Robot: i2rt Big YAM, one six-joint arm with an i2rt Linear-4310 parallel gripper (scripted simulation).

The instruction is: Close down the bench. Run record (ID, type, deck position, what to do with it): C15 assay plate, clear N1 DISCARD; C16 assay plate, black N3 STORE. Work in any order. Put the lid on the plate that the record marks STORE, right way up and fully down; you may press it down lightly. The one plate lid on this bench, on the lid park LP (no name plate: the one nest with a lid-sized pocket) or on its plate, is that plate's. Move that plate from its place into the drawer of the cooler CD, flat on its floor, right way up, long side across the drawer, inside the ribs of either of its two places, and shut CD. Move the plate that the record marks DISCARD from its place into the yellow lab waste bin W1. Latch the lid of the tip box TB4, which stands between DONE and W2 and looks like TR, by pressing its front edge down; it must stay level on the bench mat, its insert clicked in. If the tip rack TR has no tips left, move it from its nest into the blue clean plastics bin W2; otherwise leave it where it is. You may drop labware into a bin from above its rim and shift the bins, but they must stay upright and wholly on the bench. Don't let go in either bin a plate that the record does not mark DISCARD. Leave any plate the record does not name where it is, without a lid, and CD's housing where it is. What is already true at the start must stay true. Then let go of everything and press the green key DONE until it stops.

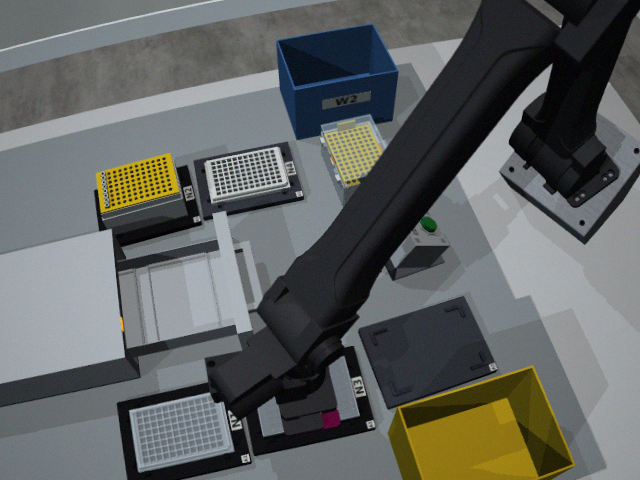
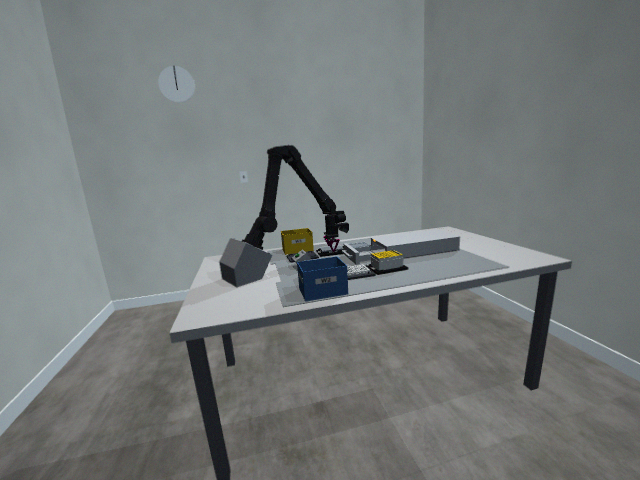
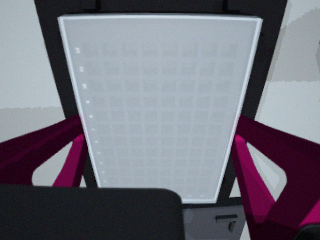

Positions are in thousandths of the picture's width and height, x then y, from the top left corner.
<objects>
A blue bin W2 shows in image 1 (560,111) and in image 2 (504,580); in image 3 it is out of frame.
</objects>
